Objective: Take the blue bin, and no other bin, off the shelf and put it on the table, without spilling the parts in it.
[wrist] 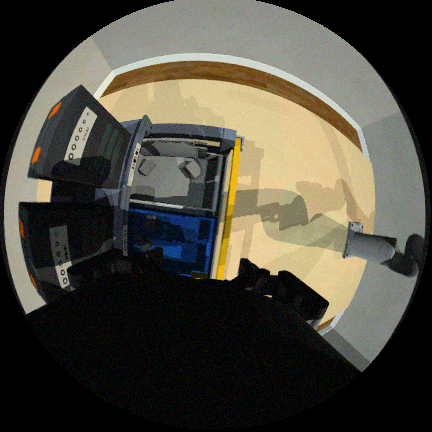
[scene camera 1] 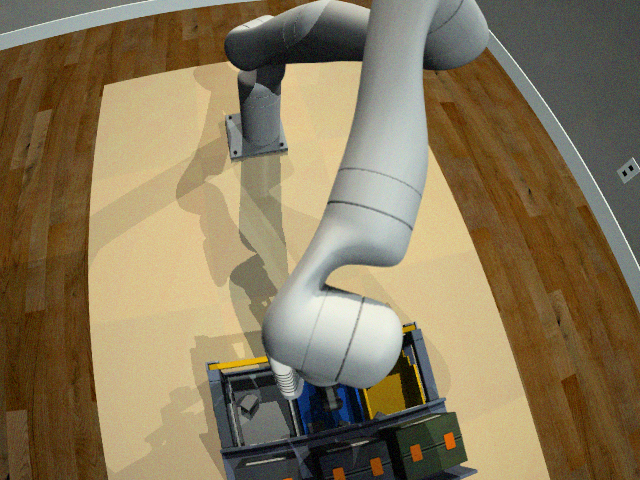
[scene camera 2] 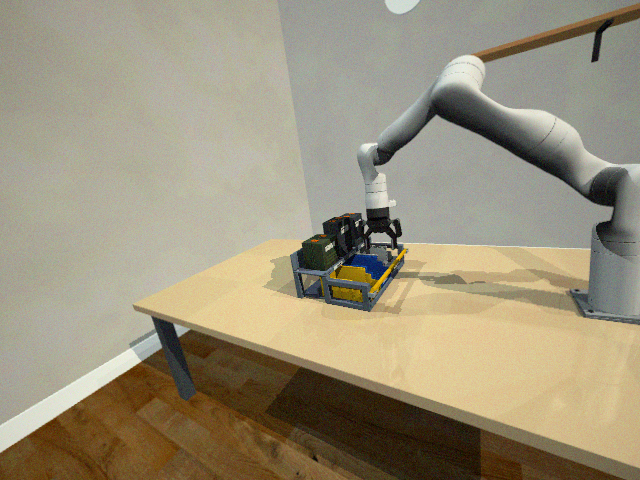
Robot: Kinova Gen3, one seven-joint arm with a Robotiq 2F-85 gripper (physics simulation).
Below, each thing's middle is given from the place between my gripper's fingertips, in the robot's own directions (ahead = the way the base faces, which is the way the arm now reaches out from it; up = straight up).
I see my gripper 6 cm above the yellow rail (wrist: 236, 146) and 4 cm past it. Round my hand: yellow bin (scene camera 2: 358, 274) 13 cm to the left, 8 cm below, 5 cm ahead; then blue bin (scene camera 1: 309, 405) 8 cm below, 7 cm ahead, 2 cm to the left; then grey bin (scene camera 1: 272, 417) 9 cm to the right, 9 cm ahead, 8 cm below.
